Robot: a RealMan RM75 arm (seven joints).
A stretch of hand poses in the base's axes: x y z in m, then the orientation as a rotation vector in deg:
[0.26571, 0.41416, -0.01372, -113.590, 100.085, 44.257]
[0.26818, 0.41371, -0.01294, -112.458, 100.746, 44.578]
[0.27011, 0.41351, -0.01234, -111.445, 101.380, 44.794]
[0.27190, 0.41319, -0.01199, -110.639, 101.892, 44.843]
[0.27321, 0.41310, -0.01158, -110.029, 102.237, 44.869]
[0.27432, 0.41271, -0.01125, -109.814, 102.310, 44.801]
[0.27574, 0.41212, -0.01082, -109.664, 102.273, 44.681]
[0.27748, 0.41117, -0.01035, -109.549, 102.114, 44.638]
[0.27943, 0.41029, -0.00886, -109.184, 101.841, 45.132]
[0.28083, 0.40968, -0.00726, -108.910, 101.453, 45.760]
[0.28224, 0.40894, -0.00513, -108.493, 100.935, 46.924]
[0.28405, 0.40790, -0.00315, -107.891, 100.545, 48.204]
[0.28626, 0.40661, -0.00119, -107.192, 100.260, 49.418]
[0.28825, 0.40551, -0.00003, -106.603, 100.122, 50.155]
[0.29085, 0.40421, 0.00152, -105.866, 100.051, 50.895]
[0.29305, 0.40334, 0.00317, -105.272, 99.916, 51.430]
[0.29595, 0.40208, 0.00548, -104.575, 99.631, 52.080]
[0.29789, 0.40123, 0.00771, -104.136, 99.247, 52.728]
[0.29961, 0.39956, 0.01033, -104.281, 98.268, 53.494]
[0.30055, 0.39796, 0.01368, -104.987, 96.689, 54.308]
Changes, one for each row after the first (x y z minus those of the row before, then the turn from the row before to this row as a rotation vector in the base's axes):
[0.00247, -0.00045, 0.00078, 0.355, 0.311, -0.865]
[0.00193, -0.00020, 0.00060, 0.268, 0.259, -0.803]
[0.00179, -0.00032, 0.00035, 0.171, 0.134, -0.667]
[0.00131, -0.00009, 0.00041, 0.149, 0.075, -0.493]
[0.00111, -0.00039, 0.00033, 0.059, -0.048, -0.174]
[0.00142, -0.00059, 0.00043, 0.072, -0.126, -0.108]
[0.00174, -0.00095, 0.00047, 0.147, -0.131, -0.029]
[0.00195, -0.00088, 0.00149, 0.510, 0.114, -0.031]
[0.00140, -0.00061, 0.00160, 0.564, 0.162, 0.095]
[0.00141, -0.00074, 0.00213, 0.872, 0.426, 0.170]
[0.00181, -0.00104, 0.00198, 0.927, 0.544, 0.041]
[0.00221, -0.00129, 0.00196, 0.895, 0.547, -0.066]
[0.00199, -0.00110, 0.00116, 0.612, 0.330, -0.155]
[0.00260, -0.00130, 0.00155, 0.652, 0.349, -0.270]
[0.00220, -0.00087, 0.00165, 0.555, 0.204, -0.208]
[0.00290, -0.00126, 0.00231, 0.733, 0.193, -0.199]
[0.00194, -0.00085, 0.00223, 0.648, 0.178, -0.001]
[0.00172, -0.00167, 0.00262, 0.717, 0.025, 0.591]
[0.00094, -0.00160, 0.00335, 0.776, -0.177, 1.155]

